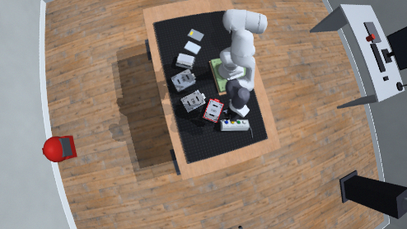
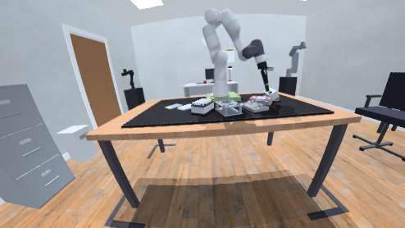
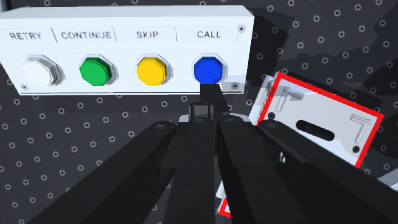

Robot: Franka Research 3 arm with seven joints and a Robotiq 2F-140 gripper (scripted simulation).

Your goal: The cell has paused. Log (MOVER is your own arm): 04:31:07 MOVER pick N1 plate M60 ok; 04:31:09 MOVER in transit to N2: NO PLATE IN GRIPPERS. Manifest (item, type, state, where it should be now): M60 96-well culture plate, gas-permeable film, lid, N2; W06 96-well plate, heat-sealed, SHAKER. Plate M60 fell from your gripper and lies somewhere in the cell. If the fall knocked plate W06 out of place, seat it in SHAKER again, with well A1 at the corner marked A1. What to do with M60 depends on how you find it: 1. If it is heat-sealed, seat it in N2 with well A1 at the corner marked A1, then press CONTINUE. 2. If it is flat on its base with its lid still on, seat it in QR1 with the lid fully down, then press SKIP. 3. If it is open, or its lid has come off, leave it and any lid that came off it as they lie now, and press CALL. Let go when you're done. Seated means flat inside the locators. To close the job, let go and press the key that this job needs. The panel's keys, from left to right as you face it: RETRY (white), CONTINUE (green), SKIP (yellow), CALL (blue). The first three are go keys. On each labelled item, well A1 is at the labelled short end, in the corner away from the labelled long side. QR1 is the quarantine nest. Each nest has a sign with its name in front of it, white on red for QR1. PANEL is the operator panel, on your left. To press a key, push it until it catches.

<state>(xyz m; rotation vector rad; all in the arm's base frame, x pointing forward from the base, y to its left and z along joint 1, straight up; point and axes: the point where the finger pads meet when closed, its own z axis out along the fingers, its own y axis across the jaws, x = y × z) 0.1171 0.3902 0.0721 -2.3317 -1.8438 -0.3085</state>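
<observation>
Now: hand 4 cm above the blue call key, 3 cm to the right of it and 1 cm short of it. From my hand the other things lie so: yellow skip key: 4 cm to the left, 4 cm below, 4 cm behind; then QR1 nest: 8 cm to the right, 8 cm ahead, 7 cm below; then green continue key: 9 cm behind, 5 cm to the left, 4 cm below.
</observation>
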